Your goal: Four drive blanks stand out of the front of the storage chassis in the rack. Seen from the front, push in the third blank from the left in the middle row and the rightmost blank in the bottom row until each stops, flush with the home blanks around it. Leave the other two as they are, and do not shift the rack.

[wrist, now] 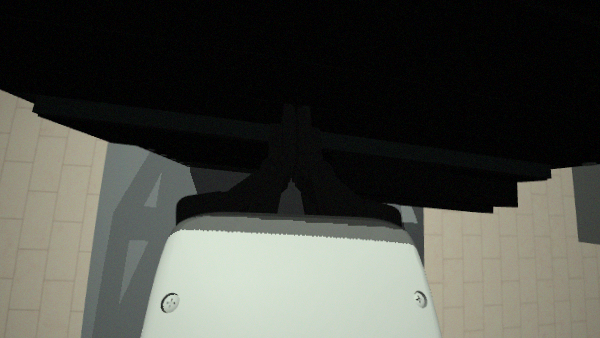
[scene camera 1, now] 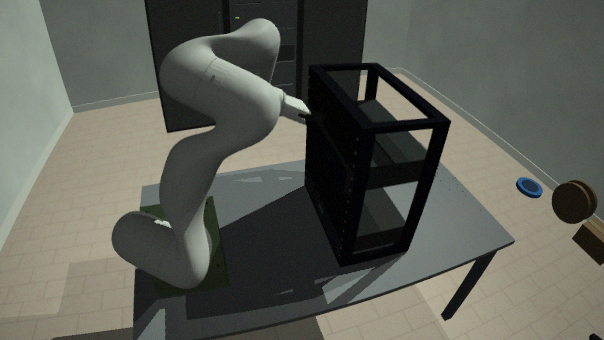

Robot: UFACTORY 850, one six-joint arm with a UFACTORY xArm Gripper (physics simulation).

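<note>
The black open-frame rack point(scene camera 1: 437, 150) stands upright on the table, with its front turned toward the arm. The front of the storage chassis point(scene camera 1: 327, 150) point(wrist: 150, 60) is almost wholly black with shadow in both views. Single drive blanks, their rows and which ones stand out cannot be made out. My gripper point(scene camera 1: 309, 116) point(wrist: 293, 121) is shut and holds nothing. Its fingertips are close to the upper part of the dark front, in front of or above a thin lighter ledge in the wrist view. Whether they touch it cannot be told.
The grey table point(scene camera 1: 470, 220) carries the rack and the arm's green base plate point(scene camera 1: 218, 250). Dark cabinets point(scene camera 1: 332, 35) stand behind. A blue ring point(scene camera 1: 520, 190), a round brown object point(scene camera 1: 571, 202) and a brown box point(scene camera 1: 590, 245) show at the right, beyond the table.
</note>
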